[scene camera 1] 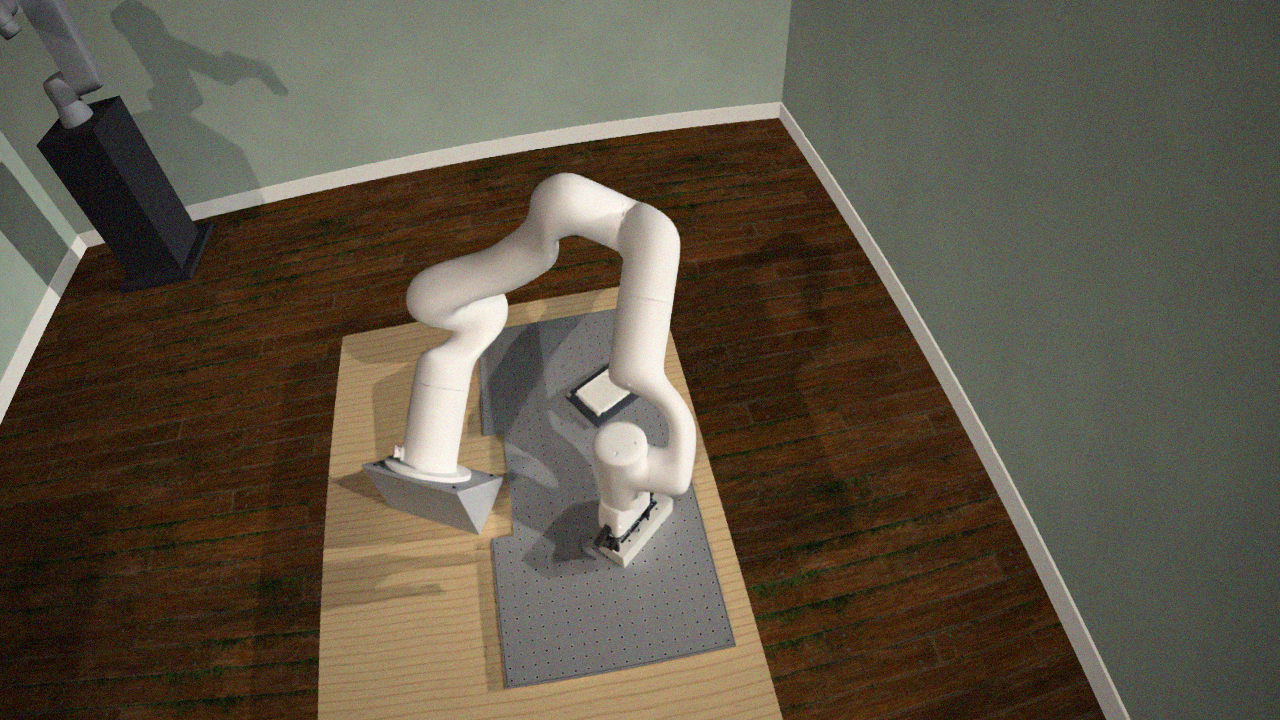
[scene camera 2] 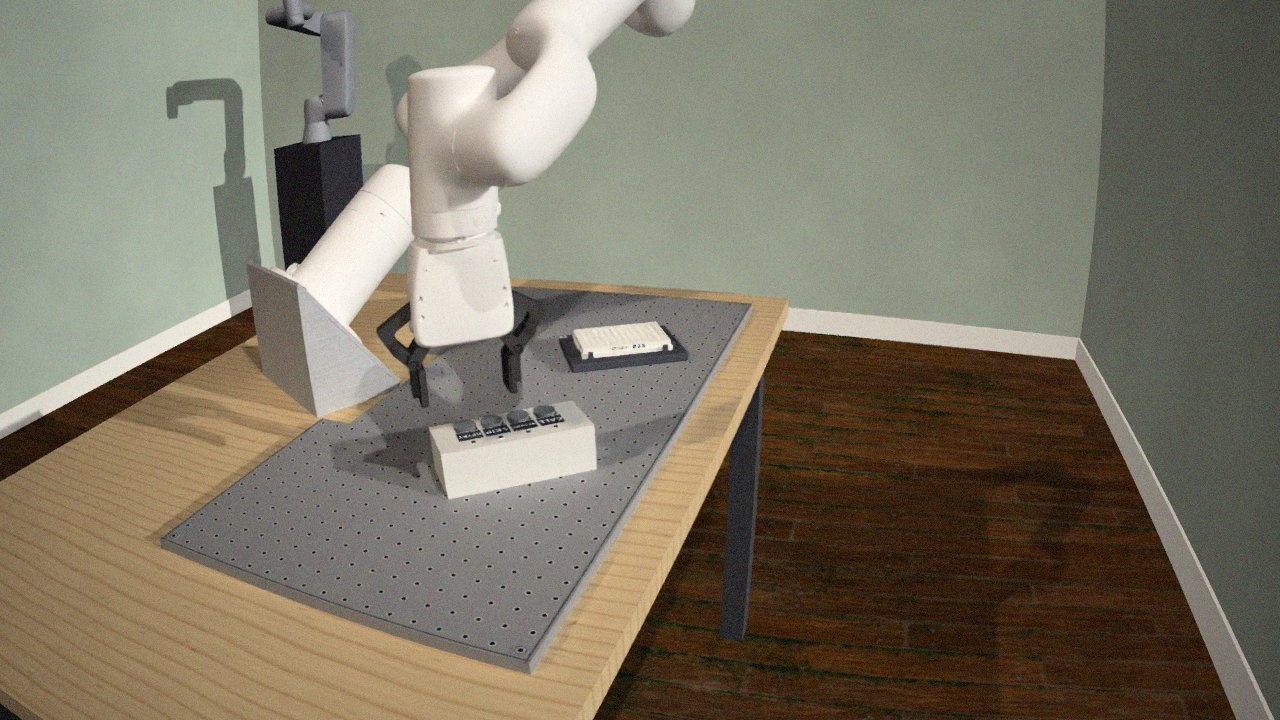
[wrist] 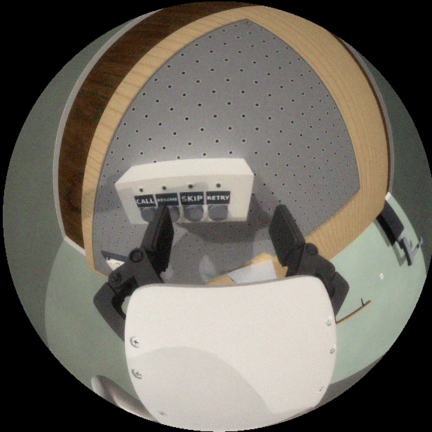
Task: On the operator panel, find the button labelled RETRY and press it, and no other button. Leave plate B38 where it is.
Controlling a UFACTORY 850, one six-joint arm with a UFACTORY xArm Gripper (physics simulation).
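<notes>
The operator panel (scene camera 1: 623, 559) (scene camera 2: 519, 462) (wrist: 187, 172) is a white box with a row of round grey buttons. In the wrist view the labels read CALL, RESUME, SKIP and RETRY from left to right. The RETRY button (wrist: 218, 212) is at the right end of the row there; in scene camera 2 it is the left end button (scene camera 2: 466, 426). My gripper (scene camera 2: 467, 391) (wrist: 222, 217) is open and empty, pointing down a little above the panel, its fingers spread along the row. Plate B38 (scene camera 1: 601, 394) (scene camera 2: 622, 339) lies in a dark holder; its label is hard to read.
The panel and the dark holder (scene camera 1: 586, 414) (scene camera 2: 617, 360) stand on a grey perforated board (scene camera 1: 617, 626) (scene camera 2: 402, 555) (wrist: 240, 75) on the wooden table (scene camera 1: 402, 644) (scene camera 2: 89, 582). The arm's wedge base (scene camera 1: 434, 501) (scene camera 2: 304, 349) stands at the table's left side. Another arm on a black pedestal (scene camera 1: 120, 192) (scene camera 2: 317, 197) is behind.
</notes>
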